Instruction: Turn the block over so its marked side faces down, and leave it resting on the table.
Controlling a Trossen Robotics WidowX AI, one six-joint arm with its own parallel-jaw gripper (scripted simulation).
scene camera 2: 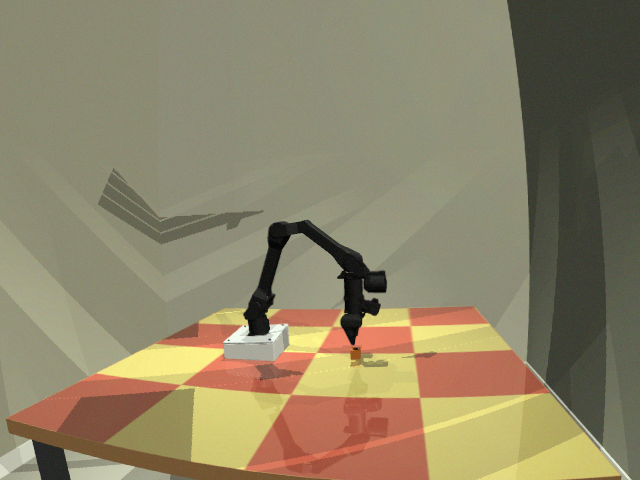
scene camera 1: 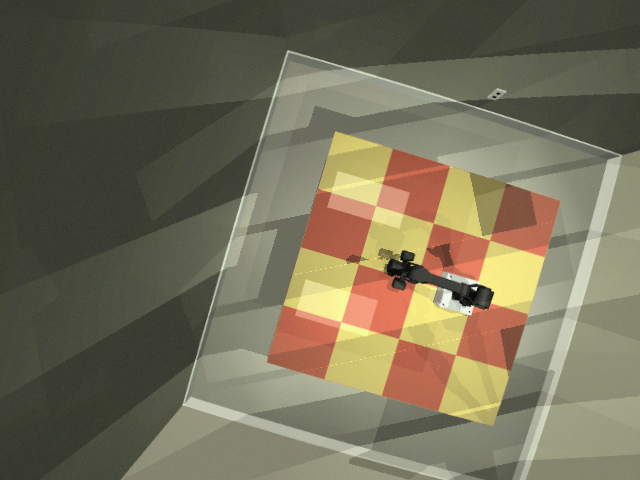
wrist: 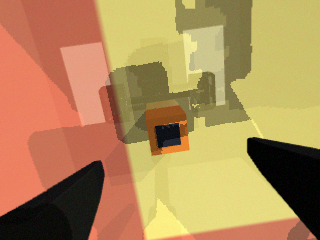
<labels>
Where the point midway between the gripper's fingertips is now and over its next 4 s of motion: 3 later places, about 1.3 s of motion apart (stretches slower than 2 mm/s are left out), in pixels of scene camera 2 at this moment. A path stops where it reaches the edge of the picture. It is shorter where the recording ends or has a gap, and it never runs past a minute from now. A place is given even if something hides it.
My gripper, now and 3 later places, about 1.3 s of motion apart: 354, 340; 355, 353; 360, 347; 368, 352
</labels>
